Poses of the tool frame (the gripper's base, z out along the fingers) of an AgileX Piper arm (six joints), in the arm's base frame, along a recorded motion.
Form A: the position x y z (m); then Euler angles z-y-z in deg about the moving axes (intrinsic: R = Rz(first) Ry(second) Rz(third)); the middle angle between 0 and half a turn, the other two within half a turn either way.
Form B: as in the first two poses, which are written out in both.
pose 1, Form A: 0.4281, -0.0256, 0.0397, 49.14, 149.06, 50.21
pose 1, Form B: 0.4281, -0.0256, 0.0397, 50.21, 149.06, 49.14
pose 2, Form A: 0.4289, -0.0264, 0.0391, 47.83, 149.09, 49.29
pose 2, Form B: 0.4289, -0.0264, 0.0391, 49.29, 149.09, 47.83
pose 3, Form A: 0.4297, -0.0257, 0.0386, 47.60, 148.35, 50.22
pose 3, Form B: 0.4297, -0.0257, 0.0386, 50.22, 148.35, 47.60
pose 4, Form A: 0.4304, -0.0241, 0.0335, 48.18, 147.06, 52.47
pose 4, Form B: 0.4304, -0.0241, 0.0335, 52.47, 147.06, 48.18
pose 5, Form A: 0.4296, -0.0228, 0.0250, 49.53, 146.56, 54.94
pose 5, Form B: 0.4296, -0.0228, 0.0250, 54.94, 146.56, 49.53
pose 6, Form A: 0.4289, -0.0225, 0.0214, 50.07, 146.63, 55.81
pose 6, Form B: 0.4289, -0.0225, 0.0214, 55.81, 146.63, 50.07
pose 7, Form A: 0.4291, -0.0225, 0.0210, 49.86, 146.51, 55.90
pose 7, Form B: 0.4291, -0.0225, 0.0210, 55.90, 146.51, 49.86
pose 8, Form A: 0.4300, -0.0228, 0.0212, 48.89, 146.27, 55.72
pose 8, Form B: 0.4300, -0.0228, 0.0212, 55.72, 146.27, 48.89
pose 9, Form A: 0.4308, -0.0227, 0.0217, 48.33, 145.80, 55.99
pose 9, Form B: 0.4308, -0.0227, 0.0217, 55.99, 145.80, 48.33
